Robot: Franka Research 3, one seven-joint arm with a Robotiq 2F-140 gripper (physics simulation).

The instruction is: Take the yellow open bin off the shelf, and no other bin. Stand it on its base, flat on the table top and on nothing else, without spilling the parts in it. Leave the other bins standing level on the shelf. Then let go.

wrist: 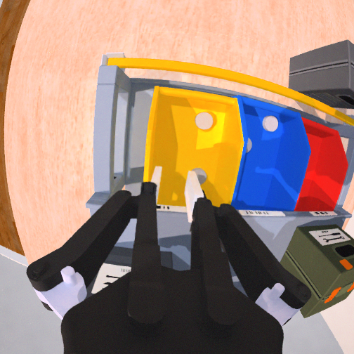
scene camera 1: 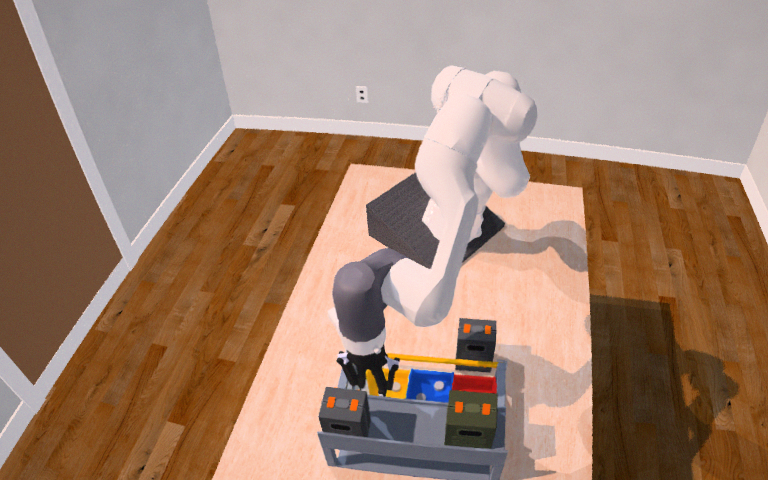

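The yellow open bin (scene camera 1: 403, 375) (wrist: 172, 130) stands upright at the left end of the grey shelf (scene camera 1: 410, 444) (wrist: 104, 135), with whitish round parts inside. The blue bin (scene camera 1: 420, 381) (wrist: 270, 157) stands right beside it, also with round parts, and the red bin (scene camera 1: 474, 383) (wrist: 322, 162) stands beyond the blue one. My gripper (scene camera 1: 372, 388) (wrist: 173, 179) is partly open, its fingers a small gap apart with nothing between them. In the wrist view its fingertips overlap the yellow bin's near part by the labelled front edge. Their height against the rim is hard to tell.
A yellow bar (scene camera 1: 441, 359) (wrist: 200, 69) runs along the shelf's far side. A dark grey case (scene camera 1: 343, 416) stands front left, an olive case (scene camera 1: 471, 418) (wrist: 320, 272) front right, and another grey case (scene camera 1: 476, 342) (wrist: 322, 75) back right. The pale table top (scene camera 1: 294, 362) (wrist: 55, 125) surrounds the shelf.
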